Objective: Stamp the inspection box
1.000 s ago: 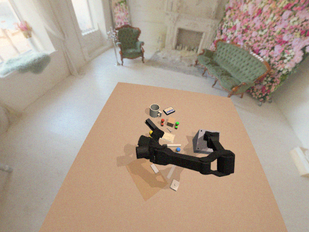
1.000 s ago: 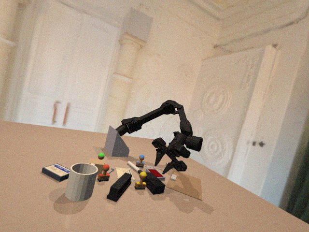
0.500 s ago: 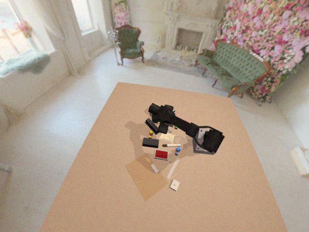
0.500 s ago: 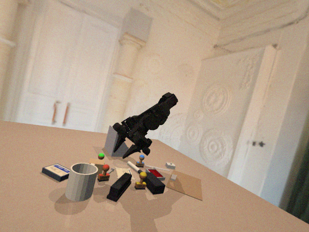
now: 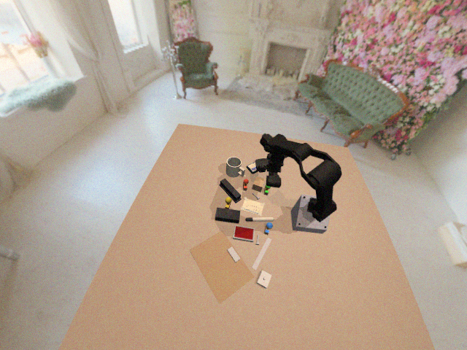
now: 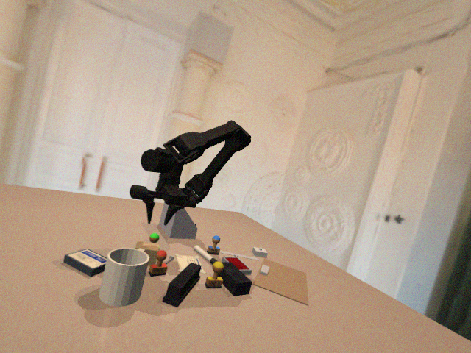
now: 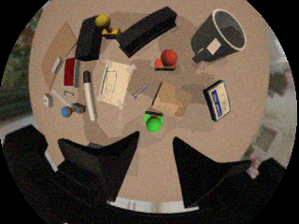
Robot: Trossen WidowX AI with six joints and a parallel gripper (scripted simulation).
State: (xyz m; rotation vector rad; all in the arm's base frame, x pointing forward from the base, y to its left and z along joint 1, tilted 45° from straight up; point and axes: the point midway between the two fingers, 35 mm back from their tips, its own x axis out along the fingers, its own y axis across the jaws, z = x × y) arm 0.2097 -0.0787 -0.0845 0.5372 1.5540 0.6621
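My gripper tip is 70 mm above the green-knobbed stamp. The rest, counted from my gripper tip: cream card 110 mm to the left, 100 mm below, 60 mm ahead; then red-knobbed stamp 110 mm ahead, 70 mm below; then wooden block 70 mm below, 40 mm ahead, 20 mm to the right.
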